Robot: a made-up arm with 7 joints. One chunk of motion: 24 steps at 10 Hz.
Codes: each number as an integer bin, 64 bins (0 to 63) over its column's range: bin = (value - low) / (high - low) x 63, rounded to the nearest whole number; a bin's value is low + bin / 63 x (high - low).
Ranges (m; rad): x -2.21..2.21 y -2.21..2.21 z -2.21..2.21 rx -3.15..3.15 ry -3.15..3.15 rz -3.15..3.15
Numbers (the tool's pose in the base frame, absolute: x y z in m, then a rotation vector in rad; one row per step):
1: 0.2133 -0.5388 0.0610 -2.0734 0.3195 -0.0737
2: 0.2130 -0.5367 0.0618 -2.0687 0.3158 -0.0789
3: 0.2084 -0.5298 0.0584 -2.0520 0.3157 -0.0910
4: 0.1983 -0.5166 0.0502 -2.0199 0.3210 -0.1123
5: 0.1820 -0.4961 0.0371 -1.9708 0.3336 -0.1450
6: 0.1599 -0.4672 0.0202 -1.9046 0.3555 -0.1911
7: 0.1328 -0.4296 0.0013 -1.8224 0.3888 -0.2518
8: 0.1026 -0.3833 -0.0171 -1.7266 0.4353 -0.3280
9: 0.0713 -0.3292 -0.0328 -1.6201 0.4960 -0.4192
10: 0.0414 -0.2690 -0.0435 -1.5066 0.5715 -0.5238
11: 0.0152 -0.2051 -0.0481 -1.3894 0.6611 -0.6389
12: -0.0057 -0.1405 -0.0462 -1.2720 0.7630 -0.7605
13: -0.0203 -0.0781 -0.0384 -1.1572 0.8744 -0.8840
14: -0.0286 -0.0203 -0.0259 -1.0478 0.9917 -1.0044
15: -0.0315 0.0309 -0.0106 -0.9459 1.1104 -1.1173
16: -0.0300 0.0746 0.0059 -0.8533 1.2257 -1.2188
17: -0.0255 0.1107 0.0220 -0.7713 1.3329 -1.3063
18: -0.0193 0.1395 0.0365 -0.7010 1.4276 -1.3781
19: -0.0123 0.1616 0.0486 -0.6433 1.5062 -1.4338
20: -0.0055 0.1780 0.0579 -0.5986 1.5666 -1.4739
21: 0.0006 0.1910 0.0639 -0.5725 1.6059 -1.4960
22: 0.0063 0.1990 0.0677 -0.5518 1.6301 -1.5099
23: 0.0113 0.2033 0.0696 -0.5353 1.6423 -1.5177
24: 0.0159 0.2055 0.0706 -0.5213 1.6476 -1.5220
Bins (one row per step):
1: 35 24 32 11 35 31
2: 35 24 32 11 35 31
3: 34 24 32 11 35 31
4: 34 24 32 11 35 30
5: 34 24 32 12 35 30
6: 34 25 32 12 35 30
7: 33 25 32 13 35 29
8: 33 26 31 14 36 28
9: 33 27 31 15 36 27
10: 32 28 31 16 37 26
11: 32 29 31 18 38 25
12: 31 29 31 19 39 24
13: 31 30 31 20 40 23
14: 31 31 31 21 41 21
15: 31 32 31 22 43 20
16: 31 33 32 23 44 19
17: 31 33 32 24 45 18
18: 31 33 32 24 46 18
19: 31 34 32 25 47 17
20: 31 34 32 26 47 17
21: 32 34 32 26 48 17
22: 32 34 32 26 48 16
23: 32 34 32 26 48 16
24: 32 34 33 26 48 16

